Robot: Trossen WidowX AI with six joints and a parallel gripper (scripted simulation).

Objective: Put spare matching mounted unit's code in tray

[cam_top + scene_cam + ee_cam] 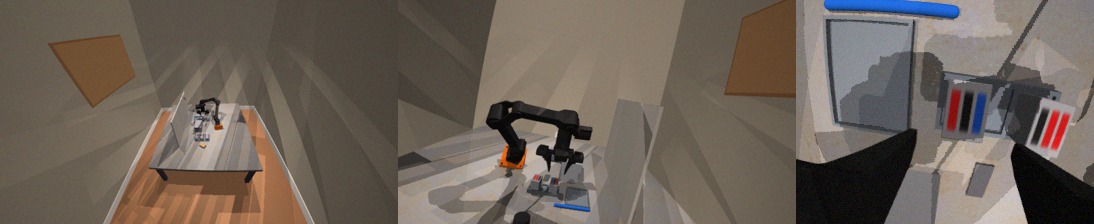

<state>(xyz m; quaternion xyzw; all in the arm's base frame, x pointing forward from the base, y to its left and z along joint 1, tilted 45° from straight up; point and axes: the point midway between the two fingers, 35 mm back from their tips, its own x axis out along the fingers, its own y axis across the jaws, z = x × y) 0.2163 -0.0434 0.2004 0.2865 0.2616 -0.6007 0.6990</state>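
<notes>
Now: gripper tip 110 mm short of the grey tray, 10 mm to the left of it and 90 mm above it. Round my gripper tip: tan block 20 mm behind, 510 mm to the left, 80 mm below; then tall white panel 290 mm ahead, 190 mm to the left, 130 mm above; then mounted unit 60 mm ahead, 200 mm to the left, 40 mm below.
</notes>
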